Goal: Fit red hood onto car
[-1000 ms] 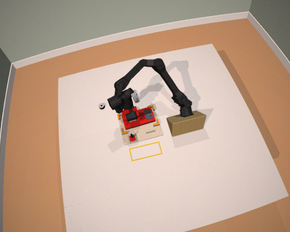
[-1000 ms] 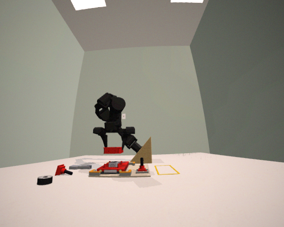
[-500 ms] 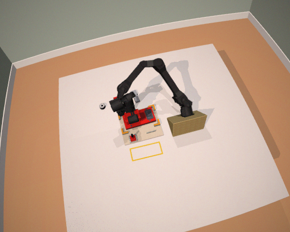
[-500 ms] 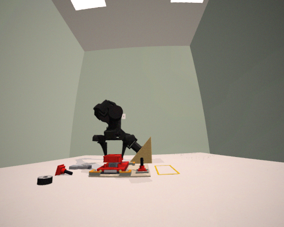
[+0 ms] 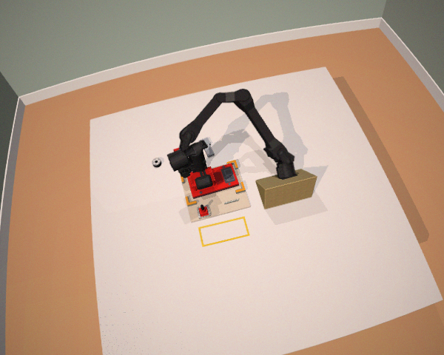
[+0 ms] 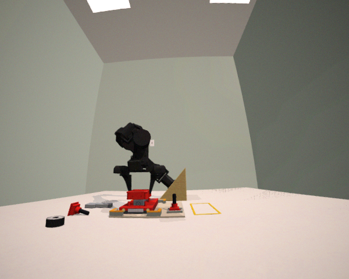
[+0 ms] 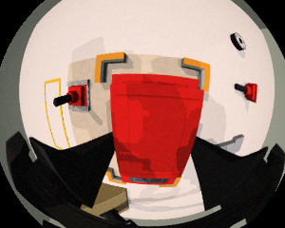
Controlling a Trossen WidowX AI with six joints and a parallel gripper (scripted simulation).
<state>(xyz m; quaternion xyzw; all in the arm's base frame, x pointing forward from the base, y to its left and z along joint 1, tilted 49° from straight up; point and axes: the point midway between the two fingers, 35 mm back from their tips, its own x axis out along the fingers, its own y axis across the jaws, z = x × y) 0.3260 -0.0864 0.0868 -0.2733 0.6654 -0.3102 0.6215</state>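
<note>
Right now the grey engine block is 40 mm below my gripper tip. Also, from my gripper tip: red hood (right at my gripper tip); black wheel (170 mm ahead, 180 mm to the right, 50 mm below); black post (40 mm ahead, 130 mm to the left, 30 mm below).
</note>
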